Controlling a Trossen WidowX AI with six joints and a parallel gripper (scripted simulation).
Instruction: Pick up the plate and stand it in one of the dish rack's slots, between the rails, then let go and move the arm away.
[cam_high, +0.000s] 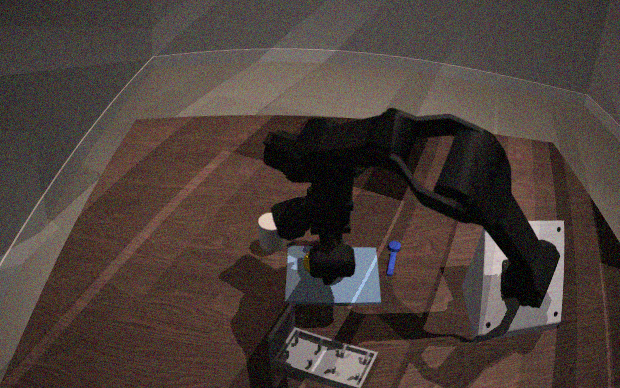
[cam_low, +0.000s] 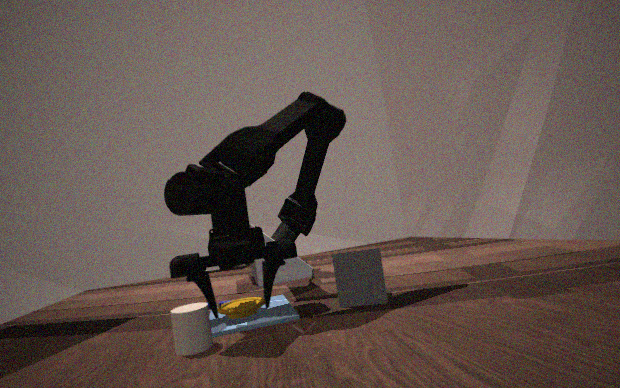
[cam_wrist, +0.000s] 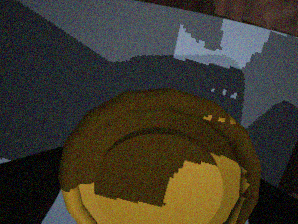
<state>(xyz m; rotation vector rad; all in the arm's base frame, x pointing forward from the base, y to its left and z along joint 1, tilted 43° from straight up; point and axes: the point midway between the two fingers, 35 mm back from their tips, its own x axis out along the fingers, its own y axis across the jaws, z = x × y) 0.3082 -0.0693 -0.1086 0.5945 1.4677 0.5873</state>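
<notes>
Now: gripper tip 10 mm short of the grey dish rack, 200 mm to the right of it and 10 mm below it. Round my gripper tip: yellow plate: 10 mm above; beige cylinder: 90 mm ahead, 70 mm to the right, 20 mm above; blue utensil: 120 mm behind, 30 mm to the right, 10 mm below.
</notes>
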